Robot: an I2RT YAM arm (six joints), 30 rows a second.
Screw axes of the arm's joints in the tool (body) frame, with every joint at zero. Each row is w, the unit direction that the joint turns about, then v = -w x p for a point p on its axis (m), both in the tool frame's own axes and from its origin. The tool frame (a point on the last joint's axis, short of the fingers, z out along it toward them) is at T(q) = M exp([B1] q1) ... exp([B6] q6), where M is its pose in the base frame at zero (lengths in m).
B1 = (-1, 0, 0, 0, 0.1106, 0)
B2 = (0, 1, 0, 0.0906, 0, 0.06)
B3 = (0, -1, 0, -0.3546, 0, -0.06)
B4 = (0, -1, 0, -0.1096, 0, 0)
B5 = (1, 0, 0, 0, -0.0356, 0)
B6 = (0, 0, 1, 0, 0, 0)
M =
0 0 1 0.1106
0 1 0 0
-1 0 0 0.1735
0 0 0 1
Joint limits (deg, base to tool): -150..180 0..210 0..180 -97..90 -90..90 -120..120
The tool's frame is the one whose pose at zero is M.
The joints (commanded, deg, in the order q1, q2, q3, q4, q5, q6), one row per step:
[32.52 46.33 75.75 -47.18 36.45 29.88]
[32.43 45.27 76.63 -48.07 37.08 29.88]
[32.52 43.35 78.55 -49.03 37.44 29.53]
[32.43 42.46 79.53 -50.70 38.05 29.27]
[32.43 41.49 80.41 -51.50 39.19 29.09]
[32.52 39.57 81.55 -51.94 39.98 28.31]
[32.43 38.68 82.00 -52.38 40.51 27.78]
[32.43 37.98 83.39 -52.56 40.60 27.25]
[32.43 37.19 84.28 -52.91 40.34 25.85]
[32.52 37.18 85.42 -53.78 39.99 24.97]
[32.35 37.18 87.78 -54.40 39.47 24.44]
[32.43 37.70 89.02 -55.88 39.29 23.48]
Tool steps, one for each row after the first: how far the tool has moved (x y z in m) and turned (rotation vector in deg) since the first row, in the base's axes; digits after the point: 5 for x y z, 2 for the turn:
[-0.00745 -0.00533 0.00459 0.41 -0.99 -0.69]
[-0.02203 -0.01463 0.01477 1.55 -3.43 -0.88]
[-0.02961 -0.01997 0.01747 1.26 -3.66 -1.50]
[-0.03724 -0.02548 0.02111 1.41 -4.67 -2.57]
[-0.05063 -0.03432 0.02687 1.95 -6.85 -3.13]
[-0.05676 -0.03862 0.02856 1.82 -7.60 -3.66]
[-0.06465 -0.04369 0.03422 2.36 -9.12 -3.70]
[-0.07169 -0.04801 0.03736 1.78 -10.04 -3.25]
[-0.07539 -0.05011 0.04022 1.14 -10.15 -2.69]
[-0.08298 -0.05473 0.04796 1.65 -11.52 -2.33]
[-0.08422 -0.05538 0.04987 0.32 -10.77 -1.90]

